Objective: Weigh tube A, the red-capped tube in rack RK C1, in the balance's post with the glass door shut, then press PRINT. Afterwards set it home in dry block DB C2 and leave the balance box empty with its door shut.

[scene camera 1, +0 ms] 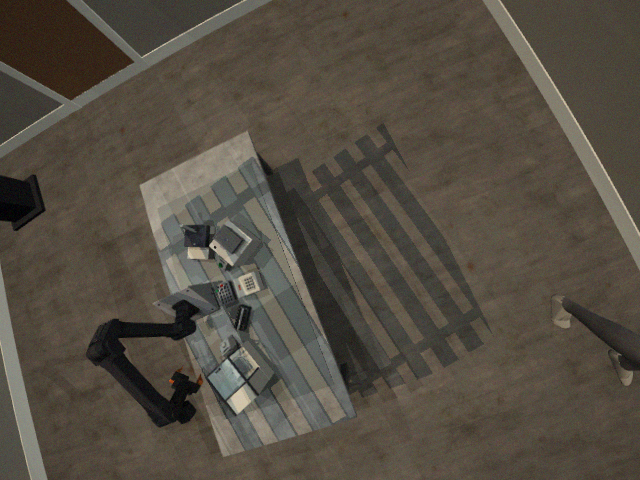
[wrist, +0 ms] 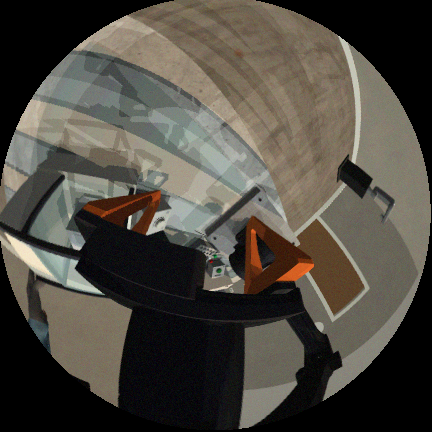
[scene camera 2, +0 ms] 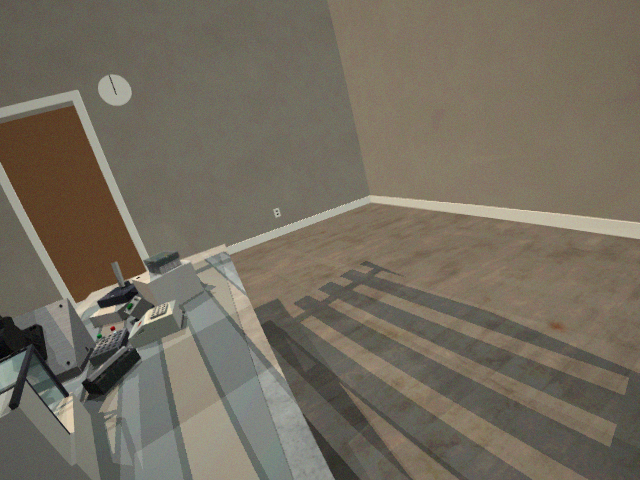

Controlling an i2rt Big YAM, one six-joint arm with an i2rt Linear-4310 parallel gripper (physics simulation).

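Places are measured from the arm's base along level axes (x right, y up, z back), in millimetres.
Where they show: gripper, fingertip midpoint: [scene camera 1: 191, 371] [wrist: 205, 207]; arm's base, link origin: [scene camera 1: 186, 307].
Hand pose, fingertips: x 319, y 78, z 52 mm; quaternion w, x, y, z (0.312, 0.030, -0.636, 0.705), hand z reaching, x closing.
Note:
Each offset is from my fingertips to the top centre of the thing.
My gripper [scene camera 1: 188, 373] [wrist: 205, 207] is wide open and empty, beyond the table's edge beside the balance. The balance {dx +101, dy +38, dz -182 mm} [scene camera 1: 227, 379] [wrist: 50, 215] is a glass box with dark edges; I cannot tell its door's state. A grey rack {dx -296, dy -154, dz -254 mm} [scene camera 1: 225, 293] [scene camera 2: 109, 344] with a grid of holes holds a small red cap {dx -342, dy -130, dz -269 mm} [scene camera 1: 220, 285] [scene camera 2: 112, 328] and a green cap {dx -327, dy -130, dz -229 mm} [scene camera 2: 99, 336]; the caps also show small in the wrist view. A cream device {dx -279, dy -114, dz -407 mm} [scene camera 1: 249, 282] [scene camera 2: 160, 311] with a grid of holes, perhaps the dry block, stands beside it. Labels are unreadable.
The arm's grey base plate [scene camera 1: 201, 298] [scene camera 2: 56, 335] rises near the rack. A black rack {dx -125, dy -136, dz -288 mm} [scene camera 1: 241, 317] [scene camera 2: 111, 372], a box with a green button [scene camera 1: 221, 264] [scene camera 2: 131, 305] [wrist: 218, 270] and a larger grey machine {dx -495, dy +6, dz -424 mm} [scene camera 1: 227, 245] stand on the table. A person's legs [scene camera 1: 594, 320] show at far right.

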